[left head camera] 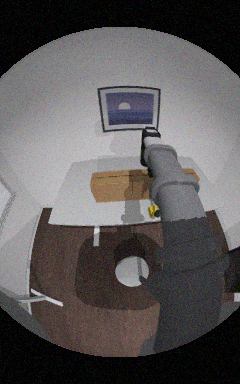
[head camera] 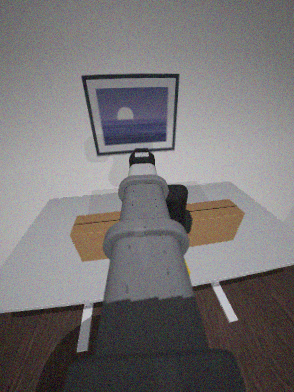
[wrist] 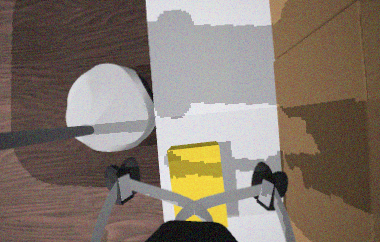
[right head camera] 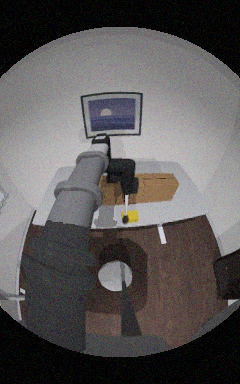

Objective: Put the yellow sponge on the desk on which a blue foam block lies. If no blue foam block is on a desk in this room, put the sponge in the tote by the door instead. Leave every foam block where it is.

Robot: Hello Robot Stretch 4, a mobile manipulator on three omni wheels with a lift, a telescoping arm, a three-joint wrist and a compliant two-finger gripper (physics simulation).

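The yellow sponge (head camera: 188,268) (left head camera: 152,211) (right head camera: 132,216) (wrist: 195,154) lies on the white desk (head camera: 40,270) (left head camera: 65,210) (right head camera: 194,200) (wrist: 220,122), near its front edge. My gripper (right head camera: 126,210) (wrist: 195,174) is open above the sponge. In the wrist view its fingers stand wide apart, one on each side of the sponge and clear of it. The arm hides most of the sponge in the head camera view. A blue foam block and the tote do not show in these views.
Long cardboard boxes (head camera: 217,225) (left head camera: 120,187) (right head camera: 160,187) (wrist: 325,65) stand on the desk behind the sponge, close to the right finger in the wrist view. A white round object (left head camera: 132,271) (right head camera: 115,276) (wrist: 107,100) is in front of the desk. A framed picture (head camera: 132,112) hangs behind.
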